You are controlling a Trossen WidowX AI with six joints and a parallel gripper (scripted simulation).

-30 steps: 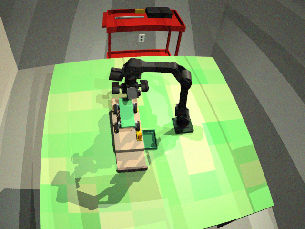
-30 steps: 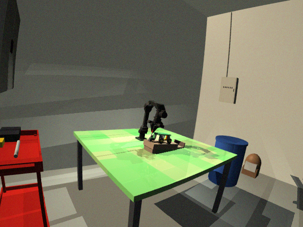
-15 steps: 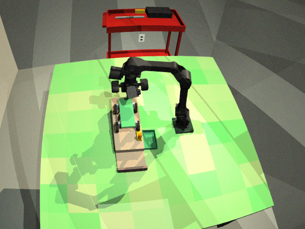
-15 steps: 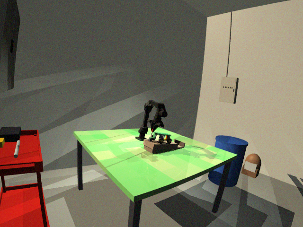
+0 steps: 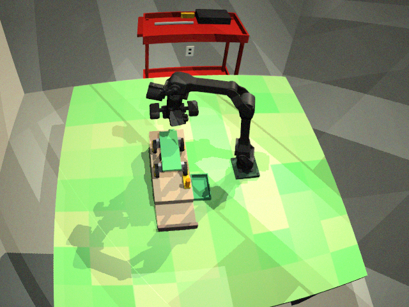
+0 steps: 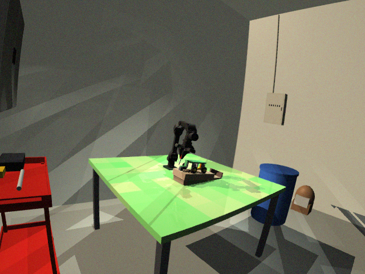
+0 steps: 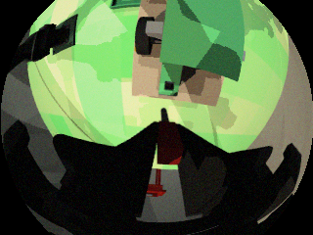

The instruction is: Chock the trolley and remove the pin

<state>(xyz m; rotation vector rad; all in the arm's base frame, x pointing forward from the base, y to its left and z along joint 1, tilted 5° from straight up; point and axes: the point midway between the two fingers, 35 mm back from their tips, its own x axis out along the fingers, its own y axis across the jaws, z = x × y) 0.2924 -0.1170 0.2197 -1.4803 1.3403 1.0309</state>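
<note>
Right now the green tray is 220 mm to the left of my gripper tip, 190 mm below it and 100 mm behind it. From my gripper tip the other things lie so: trolley 130 mm to the left, 60 mm below, 20 mm ahead; then brown ramp 140 mm to the left, 130 mm below, 20 mm ahead; then red-headed stop pin right at my gripper tip.
</note>
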